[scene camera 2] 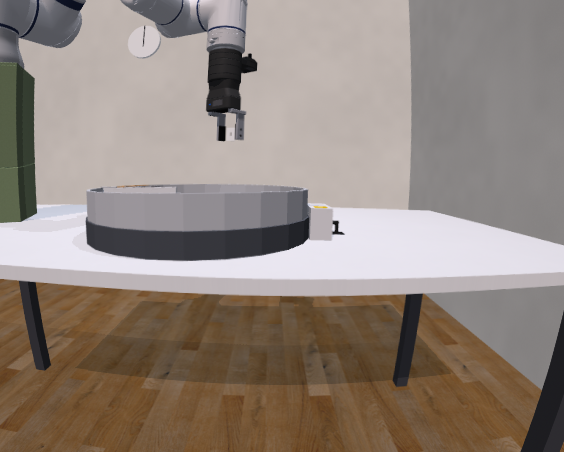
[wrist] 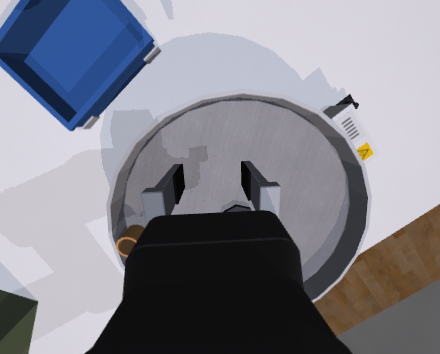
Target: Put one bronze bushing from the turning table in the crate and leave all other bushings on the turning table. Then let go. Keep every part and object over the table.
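Places are measured from the arm's base along level axes (x right, y ahead, z up), in centimetres.
Where they show: gripper, fingertip midpoint: (scene camera 2: 229,140) (wrist: 212,174).
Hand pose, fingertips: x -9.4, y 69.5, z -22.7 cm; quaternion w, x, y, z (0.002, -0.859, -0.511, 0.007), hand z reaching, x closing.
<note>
Each offset is from my fingertips to the top centre of the thing. "pt": to the spot under its first point.
The turning table (scene camera 2: 200,209) (wrist: 358,200) is a round grey drum with a raised wall. A bronze bushing {dx +5.8, dy -19.8, dz -10.2 cm} (wrist: 129,242) lies inside its wall at the lower left in the wrist view, partly hidden by the gripper body. A thin bronze strip at the drum's rim shows in scene camera 2; how many bushings it belongs to I cannot tell. The blue crate {dx -23.1, dy -9.8, dz -14.3 cm} (wrist: 82,47) stands open beside the drum at the upper left in the wrist view; its visible inside holds no bushing. My gripper (scene camera 2: 230,133) (wrist: 212,174) is open and empty, high above the drum.
A white box with a yellow label {pt dx +14.7, dy +20.9, dz -16.2 cm} (scene camera 2: 320,223) (wrist: 354,131) is fixed to the drum's side. A dark hub {dx +13.0, dy -2.8, dz -13.2 cm} (wrist: 237,207) partly shows inside the drum. A green pedestal (scene camera 2: 11,145) (wrist: 19,320) stands at the left. The white table's edge (scene camera 2: 280,286) shows in front.
</note>
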